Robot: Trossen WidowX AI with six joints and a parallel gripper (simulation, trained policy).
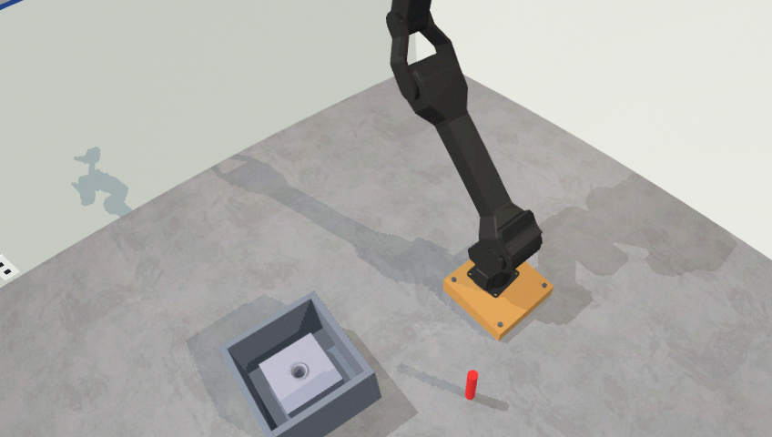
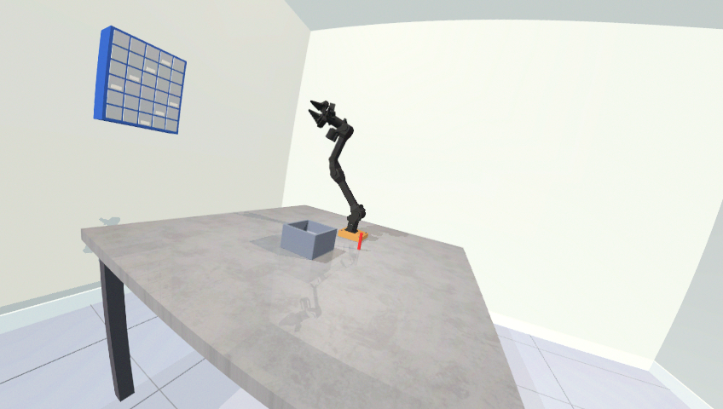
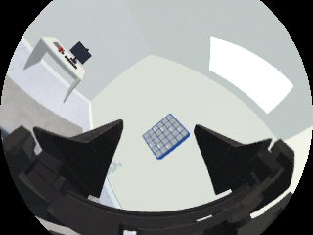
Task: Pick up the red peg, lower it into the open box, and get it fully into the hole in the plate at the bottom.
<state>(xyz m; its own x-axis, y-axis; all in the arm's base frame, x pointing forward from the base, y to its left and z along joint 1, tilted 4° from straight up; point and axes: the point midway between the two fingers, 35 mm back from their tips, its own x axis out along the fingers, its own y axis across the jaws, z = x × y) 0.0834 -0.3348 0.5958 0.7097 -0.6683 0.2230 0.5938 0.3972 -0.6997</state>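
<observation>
My gripper tip is now 50 mm short of the red peg, 420 mm to the right of it and 610 mm above it. From my gripper tip the other things lie so: pale plate: 220 mm ahead, 240 mm to the left, 610 mm below; then grey box: 220 mm ahead, 240 mm to the left, 630 mm below.
</observation>
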